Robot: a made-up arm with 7 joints.
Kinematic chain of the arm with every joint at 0, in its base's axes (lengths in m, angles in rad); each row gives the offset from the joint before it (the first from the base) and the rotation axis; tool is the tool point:
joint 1: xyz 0 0 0.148 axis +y
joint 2: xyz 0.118 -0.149 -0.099 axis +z
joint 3: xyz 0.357 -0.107 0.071 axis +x
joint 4: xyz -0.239 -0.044 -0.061 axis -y
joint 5: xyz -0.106 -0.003 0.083 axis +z
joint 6: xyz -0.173 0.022 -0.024 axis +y
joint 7: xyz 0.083 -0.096 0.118 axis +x
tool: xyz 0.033 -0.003 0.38
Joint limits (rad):
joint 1: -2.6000..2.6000
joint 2: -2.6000..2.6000
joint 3: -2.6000..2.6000
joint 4: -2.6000..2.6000
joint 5: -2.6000..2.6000
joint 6: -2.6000..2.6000
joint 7: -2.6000..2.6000
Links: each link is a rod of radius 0.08 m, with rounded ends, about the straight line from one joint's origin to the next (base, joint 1, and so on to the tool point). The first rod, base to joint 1, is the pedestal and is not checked.
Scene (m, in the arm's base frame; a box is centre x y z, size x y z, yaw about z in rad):
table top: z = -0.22
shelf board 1: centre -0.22 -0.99 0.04 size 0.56 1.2 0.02 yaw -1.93
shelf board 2: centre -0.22 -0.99 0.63 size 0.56 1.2 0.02 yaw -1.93
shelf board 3: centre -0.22 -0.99 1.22 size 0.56 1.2 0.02 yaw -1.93
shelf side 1: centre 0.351 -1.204 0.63 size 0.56 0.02 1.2 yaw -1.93
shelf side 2: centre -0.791 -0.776 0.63 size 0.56 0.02 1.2 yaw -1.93
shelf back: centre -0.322 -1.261 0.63 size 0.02 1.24 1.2 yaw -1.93
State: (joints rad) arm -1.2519 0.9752 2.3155 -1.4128 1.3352 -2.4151 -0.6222
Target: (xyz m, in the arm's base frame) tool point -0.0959 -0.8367 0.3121
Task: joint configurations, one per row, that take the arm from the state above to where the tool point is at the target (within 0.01 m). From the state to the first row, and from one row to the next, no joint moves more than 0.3 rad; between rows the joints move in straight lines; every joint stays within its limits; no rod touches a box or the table.
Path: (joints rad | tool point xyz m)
1: -1.3644 0.8197 2.0515 -1.3802 1.0950 -2.3828 -0.6569 | 0.6470 -0.4161 0.2169
2: -1.4769 0.6642 1.7875 -1.3477 0.8548 -2.3505 -0.6916 | 0.5013 -0.6419 0.4058
3: -1.5894 0.5087 1.5235 -1.3151 0.6146 -2.3182 -0.7264 | 0.2161 -0.8075 0.4379
4: -1.7019 0.3533 1.2595 -1.2825 0.3744 -2.2859 -0.7611 | -0.0959 -0.8367 0.3121

